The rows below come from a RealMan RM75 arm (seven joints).
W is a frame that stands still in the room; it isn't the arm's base.
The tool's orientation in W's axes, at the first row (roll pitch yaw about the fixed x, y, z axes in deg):
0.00, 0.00, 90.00
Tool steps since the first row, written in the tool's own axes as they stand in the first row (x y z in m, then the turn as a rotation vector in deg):
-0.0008, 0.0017, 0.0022, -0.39, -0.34, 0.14
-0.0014, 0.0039, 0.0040, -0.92, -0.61, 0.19
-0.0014, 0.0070, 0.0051, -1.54, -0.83, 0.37
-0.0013, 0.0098, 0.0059, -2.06, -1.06, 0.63
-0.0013, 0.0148, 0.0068, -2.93, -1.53, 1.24
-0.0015, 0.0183, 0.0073, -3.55, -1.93, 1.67
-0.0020, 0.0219, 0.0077, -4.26, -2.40, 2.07
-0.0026, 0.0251, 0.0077, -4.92, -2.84, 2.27
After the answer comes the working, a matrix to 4 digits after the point.
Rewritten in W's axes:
-0.0017, -0.0008, 0.0022, 0.34, -0.39, 0.14
-0.0039, -0.0014, 0.0040, 0.61, -0.92, 0.19
-0.0070, -0.0014, 0.0051, 0.83, -1.54, 0.37
-0.0098, -0.0013, 0.0059, 1.06, -2.06, 0.63
-0.0148, -0.0013, 0.0068, 1.53, -2.93, 1.24
-0.0183, -0.0015, 0.0073, 1.93, -3.55, 1.67
-0.0219, -0.0020, 0.0077, 2.40, -4.26, 2.07
-0.0251, -0.0026, 0.0077, 2.84, -4.92, 2.27

The tool's axes in the first row as the columns of a matrix, in W's axes (rounded; the answer above uses it unrounded):
0.0000, -1.0000, 0.0000
1.0000, 0.0000, 0.0000
0.0000, 0.0000, 1.0000

